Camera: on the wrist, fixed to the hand. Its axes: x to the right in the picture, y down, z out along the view.
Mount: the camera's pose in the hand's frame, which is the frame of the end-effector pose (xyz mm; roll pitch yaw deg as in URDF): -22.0 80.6 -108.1 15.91 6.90 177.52
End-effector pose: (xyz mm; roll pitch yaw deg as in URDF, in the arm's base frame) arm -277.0 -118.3 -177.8 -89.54 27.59 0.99
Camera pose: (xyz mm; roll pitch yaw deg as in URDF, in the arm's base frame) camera -332.4 -226.7 -239.8 102.24 -24.86 -171.42
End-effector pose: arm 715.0 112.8 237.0 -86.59 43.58 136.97
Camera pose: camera 840.8 136.4 189.2 96.72 -40.35 -34.17
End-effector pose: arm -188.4 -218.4 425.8 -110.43 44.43 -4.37
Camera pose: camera -240.3 -344.2 414.2 119.34 -44.07 -174.14
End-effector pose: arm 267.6 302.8 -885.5 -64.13 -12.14 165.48
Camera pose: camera 279.6 363.8 -1007.1 81.56 17.31 -9.15
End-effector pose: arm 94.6 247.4 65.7 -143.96 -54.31 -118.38
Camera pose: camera 2.8 348.5 71.2 167.44 49.78 71.02
